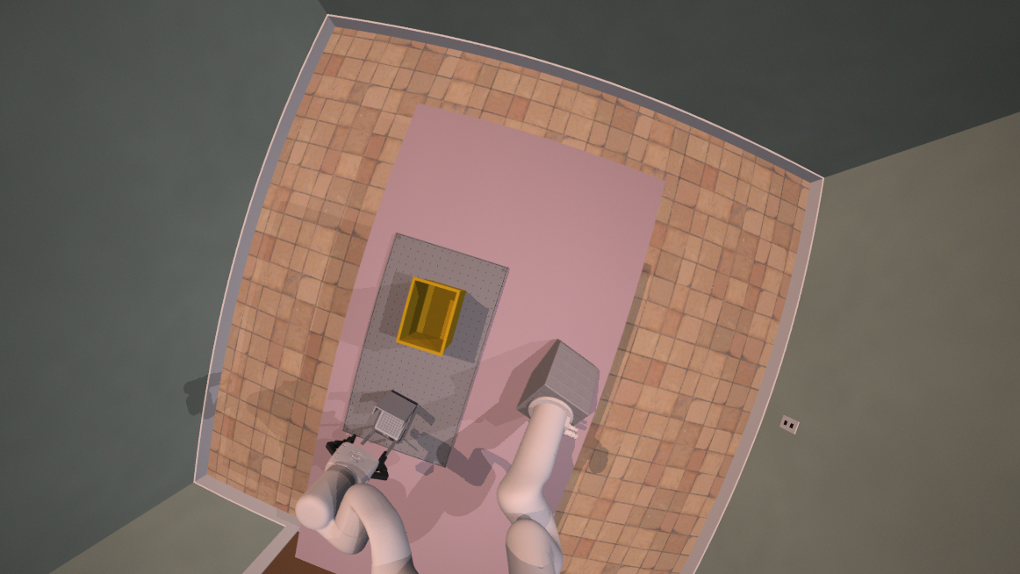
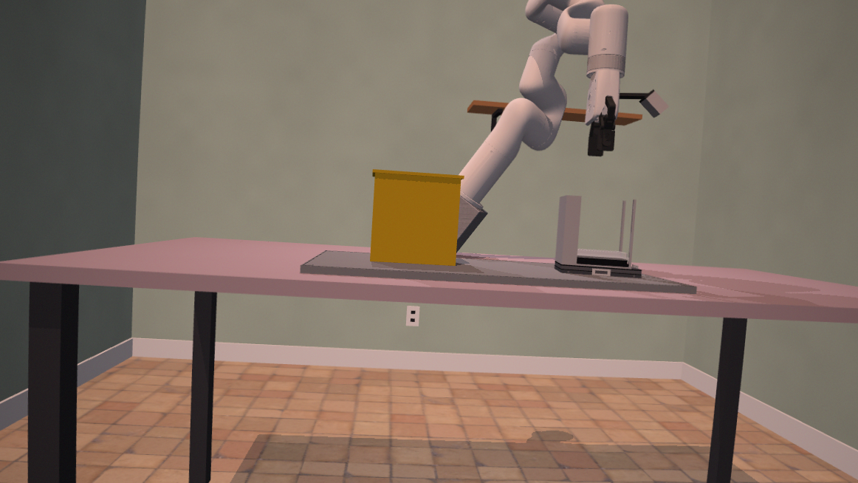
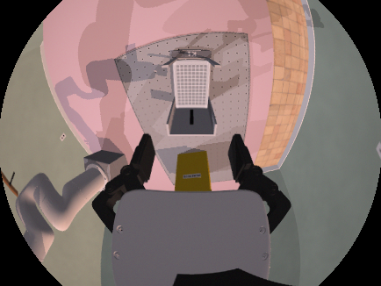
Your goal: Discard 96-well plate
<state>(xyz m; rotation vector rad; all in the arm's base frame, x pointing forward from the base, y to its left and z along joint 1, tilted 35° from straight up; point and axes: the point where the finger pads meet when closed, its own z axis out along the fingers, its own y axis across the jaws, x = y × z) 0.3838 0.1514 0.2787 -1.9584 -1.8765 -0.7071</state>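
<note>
Now: hand 230 mm above the dark plate. From my hand the other things lie so: yellow plastics bin W1: 370 mm to the right, 170 mm below, 10 mm ahead.
</note>
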